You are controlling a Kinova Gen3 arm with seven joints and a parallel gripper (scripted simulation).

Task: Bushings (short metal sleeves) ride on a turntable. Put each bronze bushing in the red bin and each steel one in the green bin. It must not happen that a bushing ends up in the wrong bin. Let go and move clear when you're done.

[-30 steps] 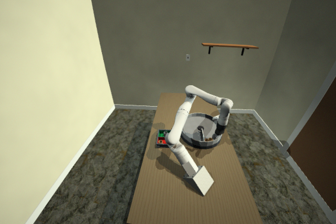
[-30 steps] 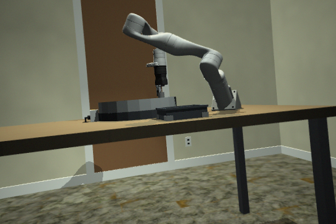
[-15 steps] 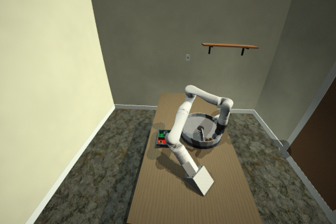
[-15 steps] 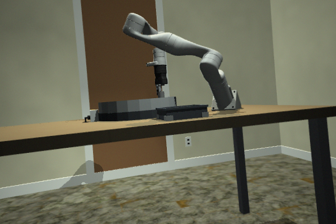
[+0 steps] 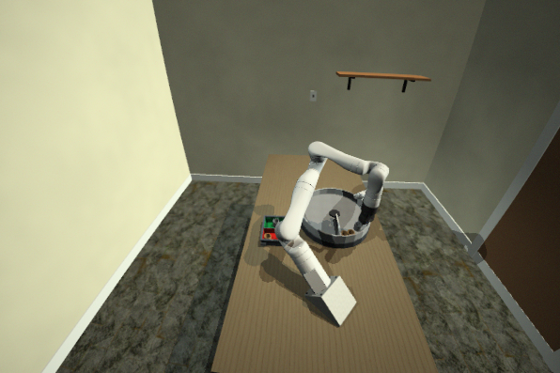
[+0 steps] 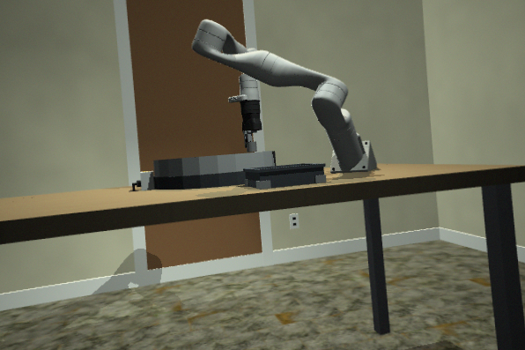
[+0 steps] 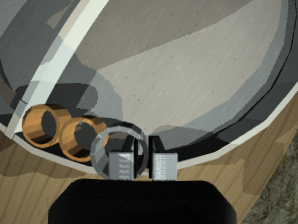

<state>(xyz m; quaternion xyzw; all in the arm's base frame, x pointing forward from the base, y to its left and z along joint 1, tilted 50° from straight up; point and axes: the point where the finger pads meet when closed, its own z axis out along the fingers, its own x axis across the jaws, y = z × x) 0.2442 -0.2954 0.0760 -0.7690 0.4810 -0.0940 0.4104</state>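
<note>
My hand is 460 mm to the right of the bin tray, 110 mm above it and 40 mm past it. Round my hand: grey turntable: 130 mm to the left, 130 mm ahead, 80 mm below.
</note>
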